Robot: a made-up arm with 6 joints.
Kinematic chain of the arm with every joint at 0, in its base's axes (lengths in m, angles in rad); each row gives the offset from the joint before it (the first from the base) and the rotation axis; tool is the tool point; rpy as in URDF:
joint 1: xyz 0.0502 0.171 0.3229 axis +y
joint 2: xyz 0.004 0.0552 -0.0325 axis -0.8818 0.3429 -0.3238
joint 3: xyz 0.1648 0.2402 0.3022 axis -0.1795 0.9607 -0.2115
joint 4: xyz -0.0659 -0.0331 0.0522 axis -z
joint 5: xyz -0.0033 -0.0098 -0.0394 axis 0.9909 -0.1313 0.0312
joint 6: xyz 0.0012 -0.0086 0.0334 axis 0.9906 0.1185 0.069
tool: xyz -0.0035 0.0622 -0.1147 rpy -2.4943 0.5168 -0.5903
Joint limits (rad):
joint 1: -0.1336..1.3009
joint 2: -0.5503..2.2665
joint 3: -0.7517..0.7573
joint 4: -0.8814..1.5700
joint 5: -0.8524..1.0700
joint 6: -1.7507..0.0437
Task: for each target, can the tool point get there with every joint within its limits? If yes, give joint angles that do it. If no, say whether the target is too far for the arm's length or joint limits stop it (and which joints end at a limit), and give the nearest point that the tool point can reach.
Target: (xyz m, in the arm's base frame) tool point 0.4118 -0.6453 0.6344
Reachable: no: too far | nearest point 0.3650 0.1201 0.5941 | short by 0.768 m
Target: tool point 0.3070 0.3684 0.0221
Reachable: yes | joints -0.0089 1.6428 -0.0687 0.0930 0.5600 -0.1072
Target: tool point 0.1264 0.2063 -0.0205
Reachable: yes | joints 0.6020 1.9129 -0.6183 -0.5614 -0.3090 -0.4281
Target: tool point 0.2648 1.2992 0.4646
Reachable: no: too far | nearest point 0.2970 0.6802 0.4478 | short by 0.620 m
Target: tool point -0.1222 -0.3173 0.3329
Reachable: no: joint limits stop it (at a limit: joint 1, joint 2, joint 3, joint 4, joint 5, joint 6) | nearest point -0.1302 0.1004 0.1226 | short by 0.468 m
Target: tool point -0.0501 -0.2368 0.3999
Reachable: no: joint limits stop it (at a limit: joint 1, joint 2, joint 6) | nearest point 0.0047 0.1487 0.5943 | short by 0.435 m
